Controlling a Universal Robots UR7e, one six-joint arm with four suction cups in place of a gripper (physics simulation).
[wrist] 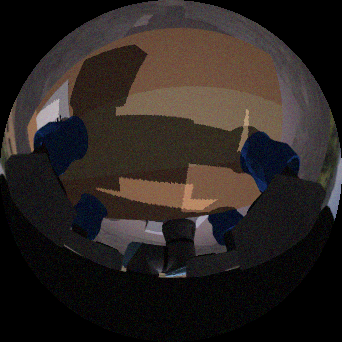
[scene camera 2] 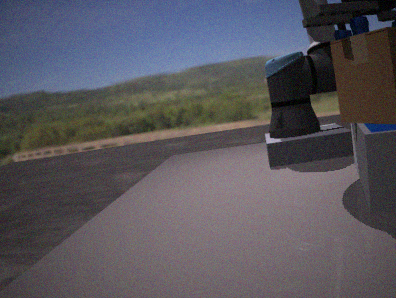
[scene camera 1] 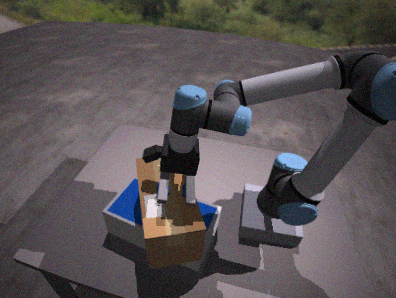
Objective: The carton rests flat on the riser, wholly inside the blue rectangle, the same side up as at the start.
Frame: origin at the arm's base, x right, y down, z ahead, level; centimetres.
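Seen in the pictures: end effector, tool point: [wrist: 159, 181] [scene camera 1: 175, 178]; arm's base, origin of the base link: [wrist: 178, 227] [scene camera 2: 295, 133] [scene camera 1: 275, 203].
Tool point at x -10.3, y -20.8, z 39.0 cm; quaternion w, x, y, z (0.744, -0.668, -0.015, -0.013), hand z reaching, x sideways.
Pixels of each thing's top centre, then the offset from my tool point to it. Level surfaces: height alone.
- brown cardboard carton, middle of its top: [wrist: 87, 147] [scene camera 1: 166, 189] dx -5.4, dy -0.5, dz +2.3 cm
- white label, middle of its top: [wrist: 48, 122] [scene camera 1: 154, 205] dx -11.6, dy -0.5, dz +4.8 cm
- grey riser, middle of its top: [scene camera 1: 162, 209] dx -0.3, dy +15.0, dz +4.2 cm
- blue rectangle, middle of its top: [scene camera 1: 162, 209] dx -0.3, dy +15.0, dz +4.2 cm
- grey table, its level: dy +27.1 cm
A brown cardboard carton [scene camera 1: 175, 248] [scene camera 2: 365, 86] [wrist: 204, 63] hangs level under my suction gripper [scene camera 1: 177, 195] [wrist: 161, 185]. The dark blue cups press on its top face, beside a white label [scene camera 1: 150, 206]. The carton is over the grey riser [scene camera 1: 117, 221] [scene camera 2: 378, 167], across the blue rectangle [scene camera 1: 122, 203] [scene camera 2: 380, 127]. In scene camera 2 its underside is at or just above the blue surface; I cannot tell whether they touch. In scene camera 1 its near end appears to reach past the riser's front edge. The cups also show at the top right of scene camera 2 [scene camera 2: 350, 28].
The arm's base stands on a low grey block [scene camera 1: 256, 221] [scene camera 2: 307, 147] right of the riser. Both stand on a grey table [scene camera 1: 223, 160] [scene camera 2: 223, 224], whose front-left corner [scene camera 1: 28, 256] is near. Rough dark ground lies around it.
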